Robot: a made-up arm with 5 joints. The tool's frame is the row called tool.
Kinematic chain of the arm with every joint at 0, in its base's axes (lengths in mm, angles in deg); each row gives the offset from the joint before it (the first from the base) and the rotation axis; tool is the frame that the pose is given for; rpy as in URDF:
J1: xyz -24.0 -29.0 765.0 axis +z
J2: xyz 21.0 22.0 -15.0 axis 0 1 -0.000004
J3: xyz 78.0 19.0 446.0 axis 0 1 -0.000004
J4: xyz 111.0 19.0 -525.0 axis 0 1 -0.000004
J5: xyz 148.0 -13.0 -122.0 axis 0 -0.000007 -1
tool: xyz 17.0 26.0 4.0 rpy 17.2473 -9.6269 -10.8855
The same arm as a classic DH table. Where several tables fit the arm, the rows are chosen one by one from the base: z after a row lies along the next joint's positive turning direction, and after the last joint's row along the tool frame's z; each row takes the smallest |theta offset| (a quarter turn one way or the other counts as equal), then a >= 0, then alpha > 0; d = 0 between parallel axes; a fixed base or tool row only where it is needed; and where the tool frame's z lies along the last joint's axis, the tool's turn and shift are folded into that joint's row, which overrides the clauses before.
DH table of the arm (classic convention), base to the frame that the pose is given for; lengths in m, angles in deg. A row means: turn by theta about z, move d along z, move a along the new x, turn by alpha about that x. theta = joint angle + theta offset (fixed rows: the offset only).
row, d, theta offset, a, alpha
base (fixed), 0, 50.39, -0.0376, 0
J1, 0.75, -50.39, 0.021, -90
J2, 0, -80.08, 0.4528, 0
J3, 0, -21.86, -0.5366, 0
J4, 0.047, -78.06, -0.148, 90
J5, 0.0316, 39.2, 0.0033, 160.32
tool (fixed), -0.0917, -150.23, 0, 0

